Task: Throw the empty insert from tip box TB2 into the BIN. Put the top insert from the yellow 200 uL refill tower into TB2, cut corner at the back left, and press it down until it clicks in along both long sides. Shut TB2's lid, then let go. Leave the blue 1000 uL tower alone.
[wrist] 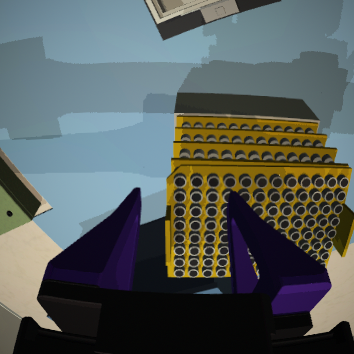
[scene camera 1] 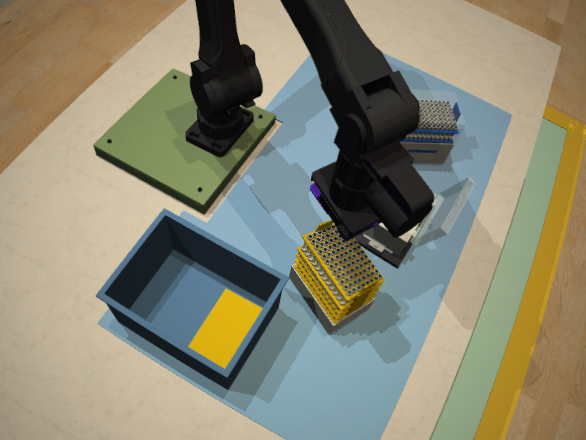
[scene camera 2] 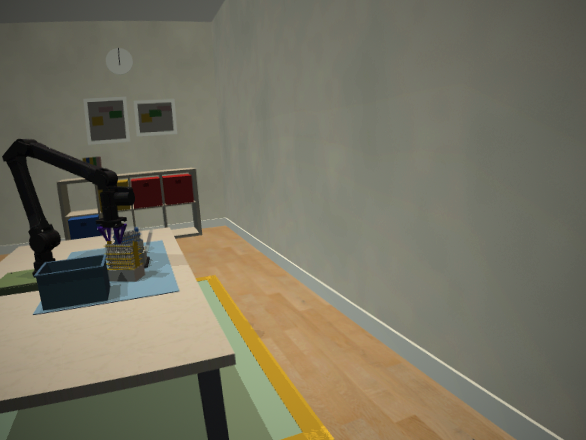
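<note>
My gripper (scene camera 2: 113,239) (wrist: 184,197) is part open and empty, pointing down at the yellow tower (scene camera 1: 345,260) (scene camera 2: 121,256) (wrist: 292,220). In the wrist view one fingertip shows left of the top insert and the other over its left columns; I cannot tell the height gap. The insert's cut corner shows at upper left in that view. The box TB2 (scene camera 1: 396,252) (wrist: 187,22) stands beyond the tower, its clear lid (scene camera 1: 452,207) open; the arm hides part of it. A plain yellow piece (scene camera 1: 225,327) lies in the blue bin (scene camera 1: 170,347) (scene camera 2: 75,290).
The blue tower (scene camera 1: 435,117) stands at the far right of the blue mat (scene camera 1: 320,395), partly behind the arm. The bin's walls rise beside the yellow tower. The green base plate (scene camera 1: 150,125) carries the arm. TB2's lid leans outward.
</note>
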